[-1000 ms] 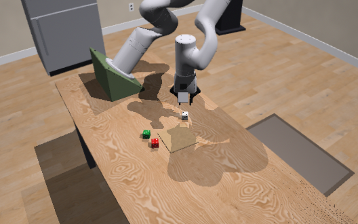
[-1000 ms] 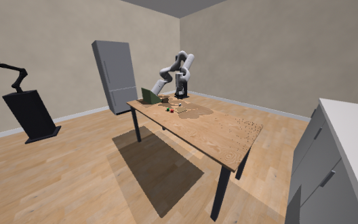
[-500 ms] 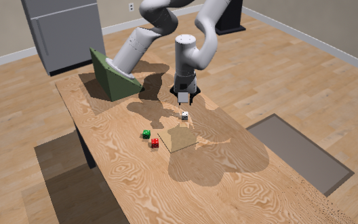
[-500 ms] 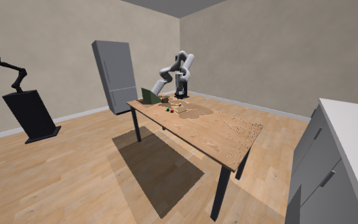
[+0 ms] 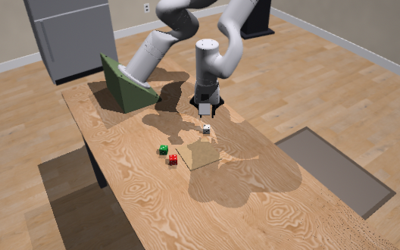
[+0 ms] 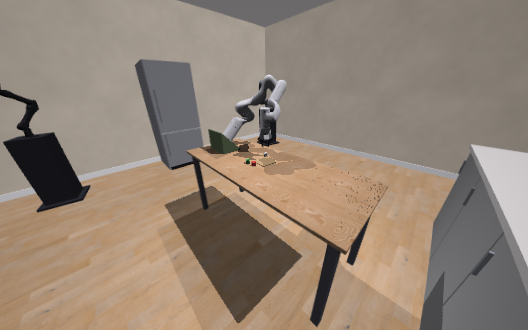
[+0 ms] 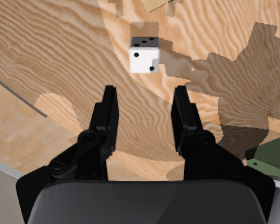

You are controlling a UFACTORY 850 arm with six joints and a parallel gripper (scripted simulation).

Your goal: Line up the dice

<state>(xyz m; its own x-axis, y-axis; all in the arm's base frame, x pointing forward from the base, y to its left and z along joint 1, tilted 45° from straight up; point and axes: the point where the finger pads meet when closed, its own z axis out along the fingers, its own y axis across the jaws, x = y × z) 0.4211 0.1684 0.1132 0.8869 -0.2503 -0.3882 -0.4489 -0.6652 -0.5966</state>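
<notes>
Now: the white die 9 cm below my hand. Round my hand: green die: 21 cm to the right, 9 cm below, 4 cm ahead; then tan mat: 11 cm ahead, 10 cm below, 9 cm to the right; then red die: 20 cm to the right, 11 cm ahead, 9 cm below.
</notes>
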